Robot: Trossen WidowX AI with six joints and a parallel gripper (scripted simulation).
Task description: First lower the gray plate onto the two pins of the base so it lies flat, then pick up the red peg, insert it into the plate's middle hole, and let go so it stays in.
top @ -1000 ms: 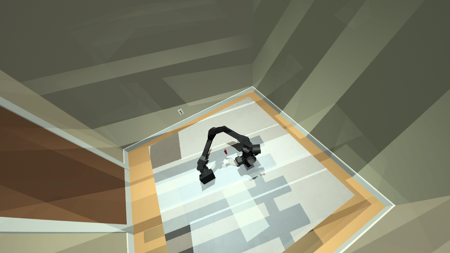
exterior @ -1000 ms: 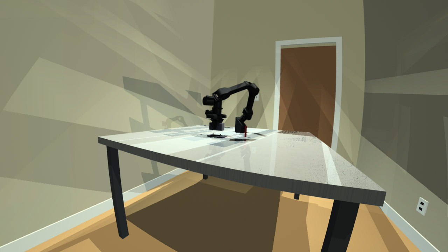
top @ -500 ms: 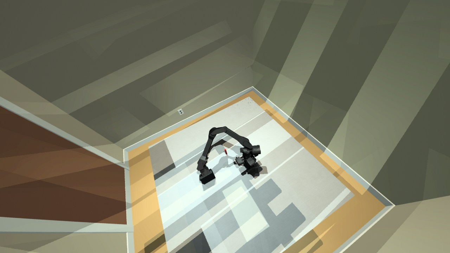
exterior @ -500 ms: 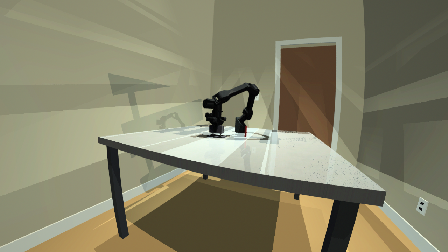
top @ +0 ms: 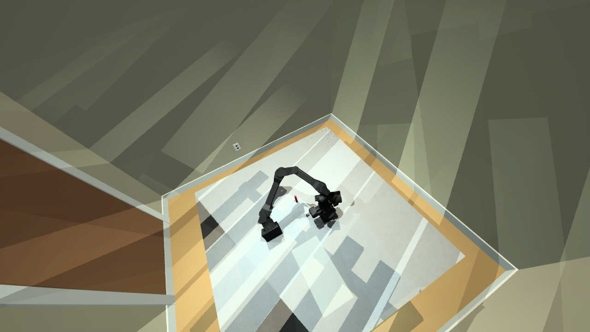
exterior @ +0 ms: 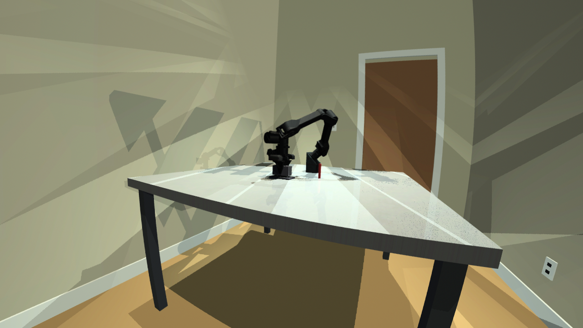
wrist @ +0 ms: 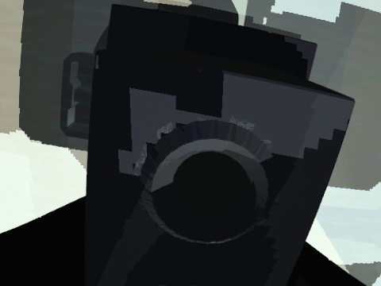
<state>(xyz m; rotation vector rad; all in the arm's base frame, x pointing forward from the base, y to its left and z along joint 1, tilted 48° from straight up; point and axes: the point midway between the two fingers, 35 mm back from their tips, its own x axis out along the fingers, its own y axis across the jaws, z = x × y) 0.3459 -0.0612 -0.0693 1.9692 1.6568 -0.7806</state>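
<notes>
Right now my gripper tip is 30 mm below the gray plate. Also, from my gripper tip: red peg: 190 mm to the left, 100 mm behind, 20 mm above.
</notes>
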